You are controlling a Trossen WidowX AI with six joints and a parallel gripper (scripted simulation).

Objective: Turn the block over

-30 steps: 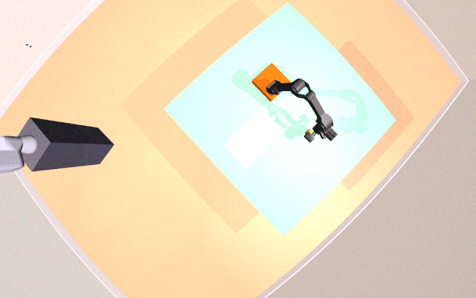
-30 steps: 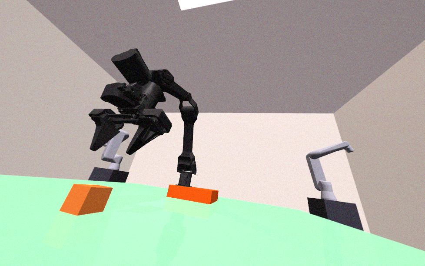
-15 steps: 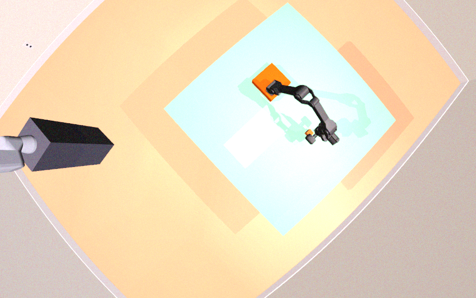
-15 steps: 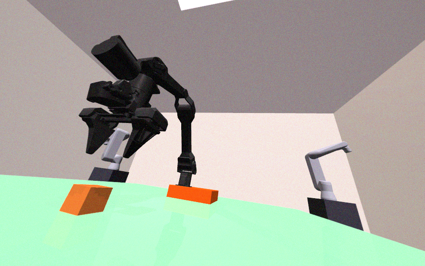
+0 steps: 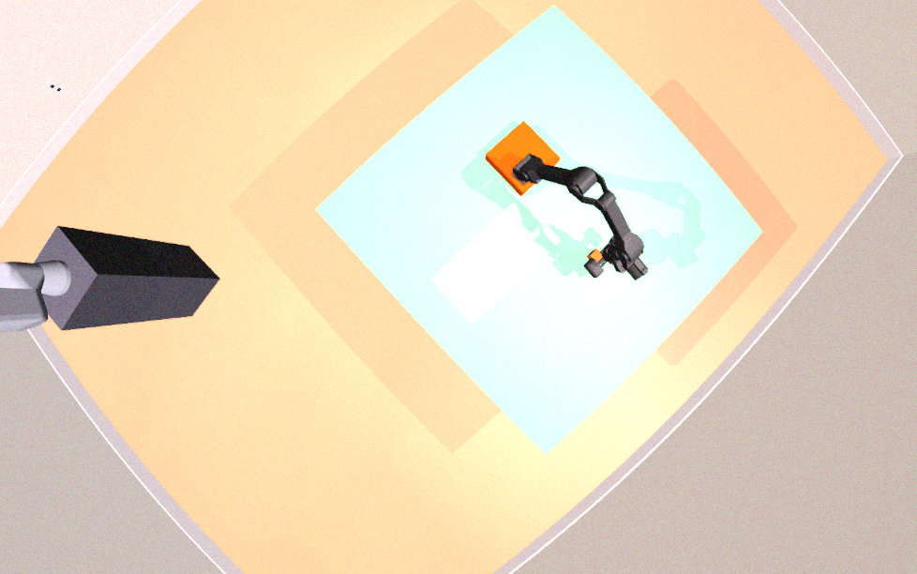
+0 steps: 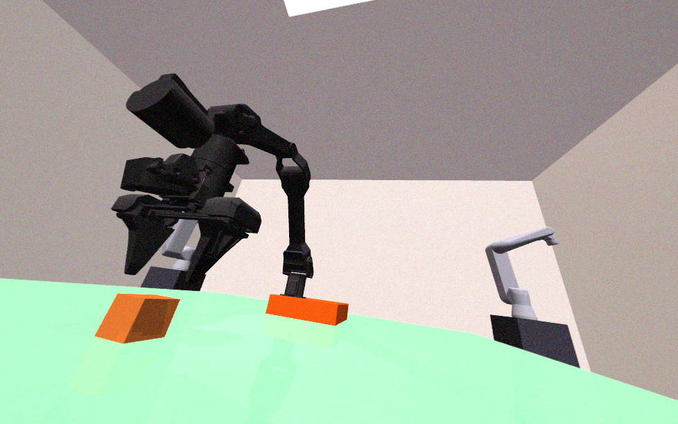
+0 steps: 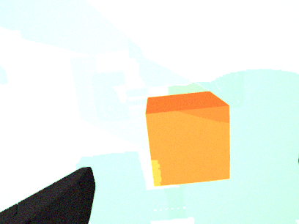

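Now: the orange block 40 mm below my gripper tip and 10 mm behind it.
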